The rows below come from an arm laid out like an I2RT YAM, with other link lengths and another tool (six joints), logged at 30 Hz.
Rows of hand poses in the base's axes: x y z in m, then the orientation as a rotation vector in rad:
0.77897 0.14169 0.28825 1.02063 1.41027 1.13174
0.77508 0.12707 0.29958 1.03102 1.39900 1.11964
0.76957 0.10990 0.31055 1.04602 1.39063 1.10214
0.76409 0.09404 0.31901 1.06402 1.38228 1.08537
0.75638 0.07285 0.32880 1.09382 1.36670 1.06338
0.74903 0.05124 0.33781 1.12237 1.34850 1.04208
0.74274 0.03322 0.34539 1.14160 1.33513 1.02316
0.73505 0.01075 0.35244 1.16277 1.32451 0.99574
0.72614 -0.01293 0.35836 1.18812 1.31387 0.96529
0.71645 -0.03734 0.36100 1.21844 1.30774 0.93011
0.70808 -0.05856 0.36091 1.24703 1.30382 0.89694
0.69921 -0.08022 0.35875 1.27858 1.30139 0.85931
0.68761 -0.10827 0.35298 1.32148 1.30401 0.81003
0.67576 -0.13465 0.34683 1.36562 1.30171 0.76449
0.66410 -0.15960 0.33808 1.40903 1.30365 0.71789
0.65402 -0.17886 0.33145 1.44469 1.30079 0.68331
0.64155 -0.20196 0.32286 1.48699 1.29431 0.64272
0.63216 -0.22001 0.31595 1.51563 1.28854 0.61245
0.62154 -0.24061 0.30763 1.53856 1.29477 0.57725
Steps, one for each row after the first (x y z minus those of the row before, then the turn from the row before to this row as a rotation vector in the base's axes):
-0.00389 -0.01462 0.01133 0.00032 0.00000 -0.01698
-0.00551 -0.01717 0.01097 -0.00099 0.00556 -0.02004
-0.00548 -0.01586 0.00846 0.00129 0.00733 -0.02053
-0.00771 -0.02119 0.00979 0.00632 0.01025 -0.03145
-0.00735 -0.02161 0.00901 0.00671 0.00793 -0.03201
-0.00629 -0.01802 0.00758 0.00198 0.00570 -0.02480
-0.00769 -0.02247 0.00705 -0.00238 0.01072 -0.02866
-0.00891 -0.02368 0.00592 -0.00140 0.01405 -0.03159
-0.00969 -0.02441 0.00264 -0.00141 0.02140 -0.03297
-0.00837 -0.02122 -0.00009 -0.00121 0.02181 -0.02974
-0.00887 -0.02166 -0.00216 -0.00175 0.02604 -0.03197
-0.01160 -0.02805 -0.00577 -0.00103 0.03946 -0.03835
-0.01185 -0.02638 -0.00615 0.00306 0.03619 -0.03914
-0.01166 -0.02495 -0.00875 0.00256 0.03957 -0.03628
-0.01008 -0.01926 -0.00663 0.00484 0.02859 -0.03026
-0.01247 -0.02310 -0.00859 0.00654 0.03215 -0.03714
-0.00939 -0.01805 -0.00691 0.00318 0.02227 -0.02706
-0.01062 -0.02060 -0.00832 -0.00278 0.02954 -0.01980

